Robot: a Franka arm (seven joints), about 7 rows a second.
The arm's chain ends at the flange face. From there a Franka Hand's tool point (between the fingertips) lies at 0.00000 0.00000 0.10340 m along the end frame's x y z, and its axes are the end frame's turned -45 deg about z.
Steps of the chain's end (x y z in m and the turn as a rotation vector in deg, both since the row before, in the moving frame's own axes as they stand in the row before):
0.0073, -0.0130, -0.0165, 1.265, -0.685, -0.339
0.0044, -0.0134, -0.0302, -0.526, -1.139, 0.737
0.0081, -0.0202, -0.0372, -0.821, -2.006, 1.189
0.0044, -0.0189, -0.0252, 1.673, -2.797, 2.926
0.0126, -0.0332, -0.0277, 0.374, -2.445, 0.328
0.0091, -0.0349, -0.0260, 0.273, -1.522, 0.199
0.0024, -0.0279, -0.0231, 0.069, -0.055, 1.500
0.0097, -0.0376, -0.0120, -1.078, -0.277, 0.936
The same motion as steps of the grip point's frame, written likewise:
0.0151, -0.0065, -0.0165, 1.379, 0.410, -0.339
0.0105, -0.0072, -0.0302, 0.433, -1.177, 0.737
0.0164, -0.0101, -0.0373, 0.838, -1.999, 1.189
0.0152, -0.0160, -0.0254, 3.161, -0.795, 2.926
0.0298, -0.0182, -0.0278, 1.993, -1.464, 0.328
0.0295, -0.0205, -0.0260, 1.269, -0.883, 0.199
0.0214, -0.0182, -0.0231, 0.088, 0.010, 1.500
0.0317, -0.0187, -0.0120, -0.566, -0.958, 0.936

